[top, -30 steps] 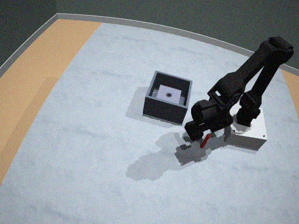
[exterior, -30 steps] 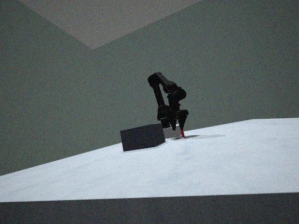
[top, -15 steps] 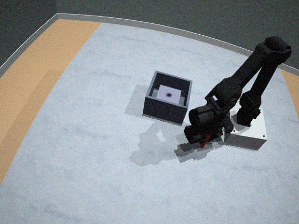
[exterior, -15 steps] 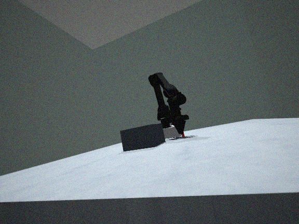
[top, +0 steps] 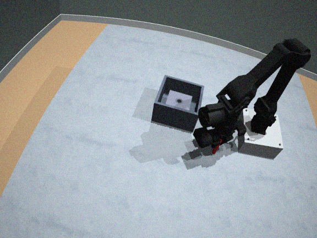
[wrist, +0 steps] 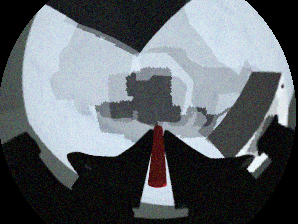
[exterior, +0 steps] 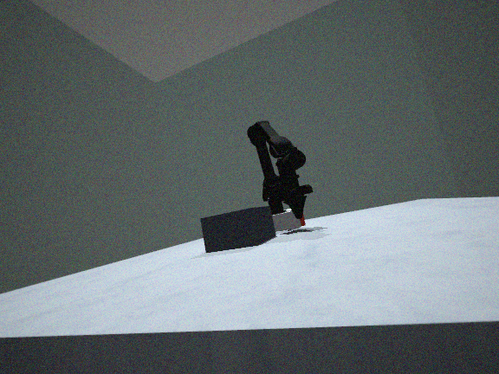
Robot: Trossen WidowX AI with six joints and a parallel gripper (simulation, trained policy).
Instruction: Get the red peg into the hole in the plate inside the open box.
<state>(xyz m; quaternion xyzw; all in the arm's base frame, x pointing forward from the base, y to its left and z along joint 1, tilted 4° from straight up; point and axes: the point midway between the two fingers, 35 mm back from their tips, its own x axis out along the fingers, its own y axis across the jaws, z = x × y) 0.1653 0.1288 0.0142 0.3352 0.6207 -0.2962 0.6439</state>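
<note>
The pale plate lies 17 cm ahead of my gripper tip, 14 cm to the right of it and 1 cm above it. Also, from my gripper tip: dark box: 17 cm ahead, 14 cm to the right, 1 cm below; red peg: 1 cm to the left, 1 cm behind, 1 cm above.
</note>
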